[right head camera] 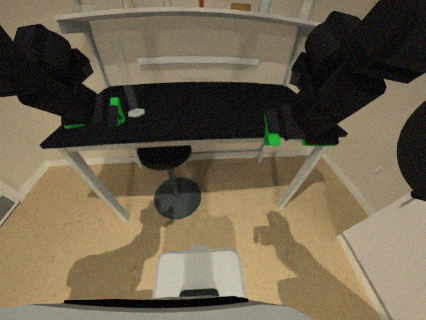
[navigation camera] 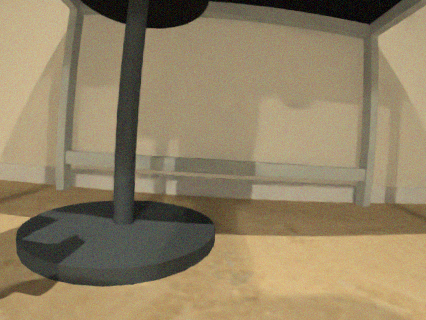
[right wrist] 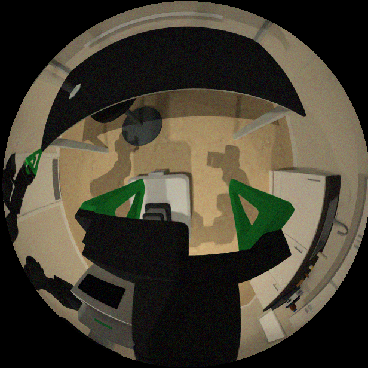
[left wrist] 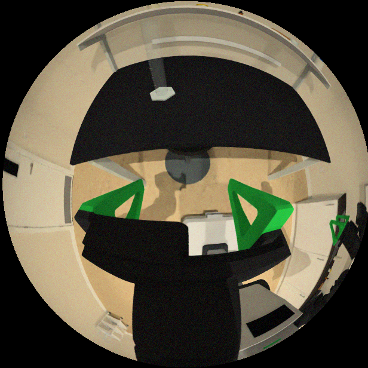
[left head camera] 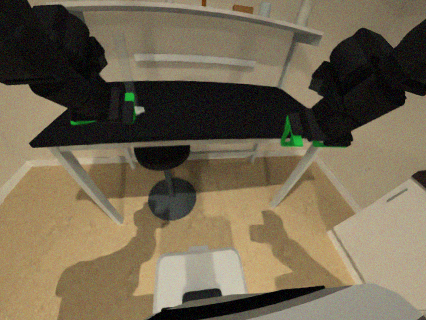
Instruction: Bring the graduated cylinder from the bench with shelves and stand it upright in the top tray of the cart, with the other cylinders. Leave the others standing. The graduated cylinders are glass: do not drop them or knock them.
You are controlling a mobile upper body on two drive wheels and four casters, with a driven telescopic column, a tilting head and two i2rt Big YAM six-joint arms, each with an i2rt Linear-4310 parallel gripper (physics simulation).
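Frame: origin at the left arm's base, x ahead, y left, z up, level; centimetres.
Where they show: left gripper, fingertip midpoint: (right head camera: 108, 120) (left head camera: 117, 117); right gripper, fingertip midpoint: (right head camera: 284, 142) (left head camera: 298, 144).
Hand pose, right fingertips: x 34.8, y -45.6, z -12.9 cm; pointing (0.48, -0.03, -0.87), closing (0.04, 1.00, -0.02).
Things, the pixels of their top centre, and the offset from my right fingertips. "*": a spot on its surface instead. Level surfaces: height alone.
- clear graduated cylinder at its top centre: (right head camera: 115, 39) dy +53.9, dx +47.3, dz +17.5 cm
- black bench at its surface level: dz -16.0 cm
- white cabinet at a spot on its surface: (right head camera: 395, 250) * dy -95.3, dx -23.6, dz -62.7 cm
The clear graduated cylinder (right head camera: 131, 97) (left wrist: 158, 72) stands upright on its pale hexagonal base on the black bench (left head camera: 210, 110) (right head camera: 210, 110) (left wrist: 200, 110) (right wrist: 190, 65), left of the middle. Its base (left head camera: 139, 109) (right wrist: 75, 90) shows close to the right of my left gripper in the left head camera, where that gripper hides part of it. My left gripper (left head camera: 106, 115) (right head camera: 95, 119) (left wrist: 185, 183) is open and empty, on the near side of the cylinder. My right gripper (left head camera: 310, 141) (right head camera: 294, 141) (right wrist: 186, 183) is open and empty near the bench's right end. I cannot make out the cart's top tray or the other cylinders.
A raised shelf (left head camera: 200, 9) (right head camera: 190, 12) with small items runs behind the bench. A dark round stool base (left head camera: 171, 199) (right head camera: 177, 198) (navigation camera: 116, 245) stands at the bench's near side. A white cabinet (left head camera: 385, 240) (right head camera: 395, 250) stands at the right. A small pale structure (left wrist: 112, 325) shows lower left.
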